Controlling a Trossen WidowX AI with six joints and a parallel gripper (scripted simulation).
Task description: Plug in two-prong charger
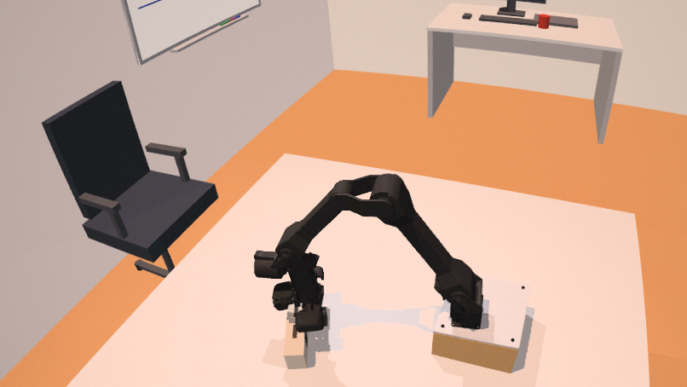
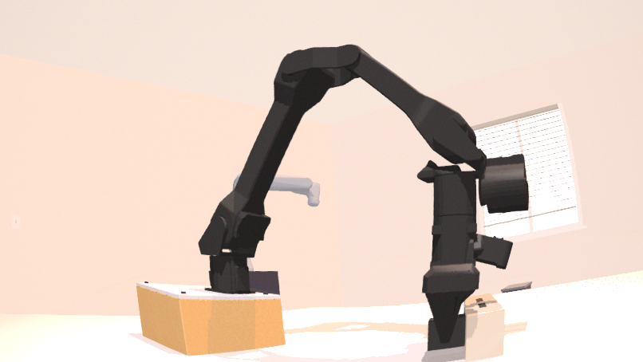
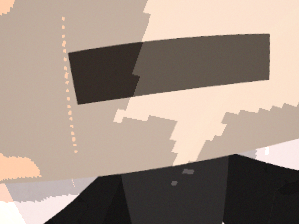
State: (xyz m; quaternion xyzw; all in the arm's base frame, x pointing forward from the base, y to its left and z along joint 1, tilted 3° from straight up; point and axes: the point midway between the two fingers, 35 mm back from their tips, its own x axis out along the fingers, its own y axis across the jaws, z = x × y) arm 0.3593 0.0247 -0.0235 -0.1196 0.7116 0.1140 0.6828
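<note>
Now: the two-prong charger 20 mm ahead of my gripper tip, 10 mm to the left of it and 10 mm above it.
</note>
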